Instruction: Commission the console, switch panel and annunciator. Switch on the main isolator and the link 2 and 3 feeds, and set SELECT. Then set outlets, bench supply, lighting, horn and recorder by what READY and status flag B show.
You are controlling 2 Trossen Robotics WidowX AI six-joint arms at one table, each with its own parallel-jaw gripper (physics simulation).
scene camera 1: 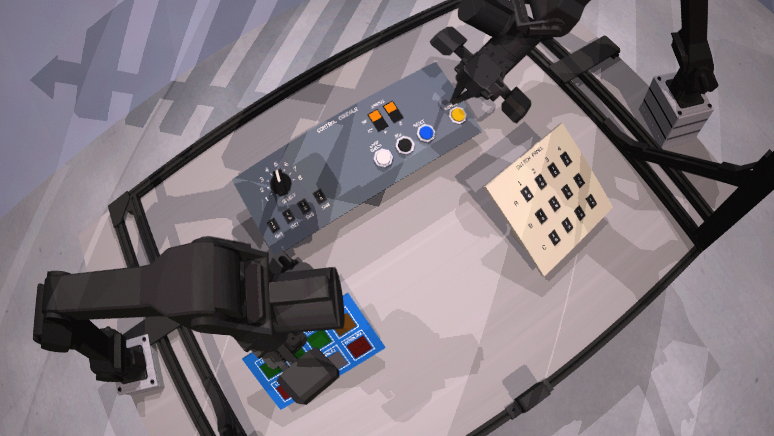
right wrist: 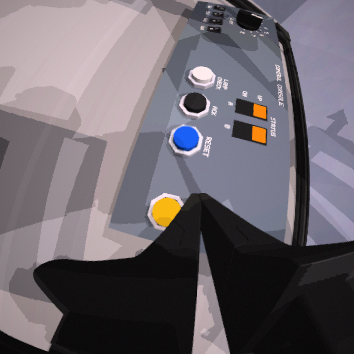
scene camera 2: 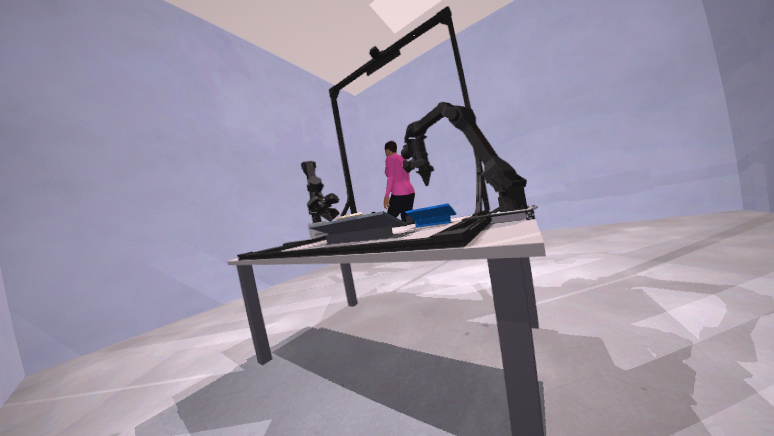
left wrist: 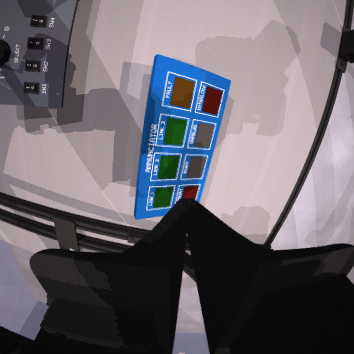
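Where they show: left gripper, fingertip midpoint: (scene camera 1: 287,344) (scene camera 2: 427,186) (left wrist: 185,204); right gripper, fingertip midpoint: (scene camera 1: 452,102) (right wrist: 197,199) (scene camera 2: 330,221); left arm's base, link origin: (scene camera 1: 132,364) (scene camera 2: 514,209); right arm's base, link origin: (scene camera 1: 684,92) (scene camera 2: 317,222).
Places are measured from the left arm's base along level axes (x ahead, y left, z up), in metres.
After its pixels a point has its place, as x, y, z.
Note:
The grey control console (scene camera 1: 346,178) @[0.490, 0.191, 0.027] (right wrist: 200,165) @[0.653, 0.247, 0.033] has a SELECT knob (scene camera 1: 280,181) @[0.388, 0.205, 0.065] pointing at 5, and rockers SW1 to SW4, too small to read surely. STATUS flags A (scene camera 1: 377,120) @[0.569, 0.265, 0.050] (right wrist: 251,109) @[0.570, 0.266, 0.050] and B (scene camera 1: 393,111) @[0.599, 0.273, 0.050] (right wrist: 250,133) @[0.600, 0.274, 0.050] show orange in their UP halves. The beige switch panel (scene camera 1: 547,259) @[0.744, -0.049, 0.017] has three rows of small black rockers. On the blue annunciator (scene camera 1: 373,334) @[0.455, -0.066, 0.021] (left wrist: 150,100) @[0.397, -0.017, 0.054], READY (left wrist: 196,167) @[0.344, -0.102, 0.020] and ENABLED look grey, the LINK lamps dark green. My left gripper (scene camera 2: 427,183) @[0.355, -0.074, 0.146] (left wrist: 185,204) @[0.355, -0.074, 0.146] is shut and empty above the annunciator, overlapping LOCKOUT. My right gripper (scene camera 1: 453,102) @[0.693, 0.240, 0.072] (right wrist: 197,199) @[0.693, 0.240, 0.072] is shut and empty near the yellow button (scene camera 1: 457,114) @[0.701, 0.238, 0.035] (right wrist: 165,211) @[0.703, 0.237, 0.035].
White (scene camera 1: 382,157) @[0.556, 0.202, 0.035] (right wrist: 202,75) @[0.562, 0.204, 0.035], black (scene camera 1: 404,145) @[0.596, 0.211, 0.035] (right wrist: 194,103) @[0.602, 0.213, 0.035] and blue (scene camera 1: 425,132) @[0.637, 0.222, 0.035] (right wrist: 186,138) @[0.641, 0.224, 0.035] buttons line the console. A black frame surrounds the work area. My left arm partly covers the annunciator in scene camera 1. A person in pink (scene camera 2: 399,176) stands behind the table (scene camera 2: 389,254) @[0.123, 0.401, -0.030].

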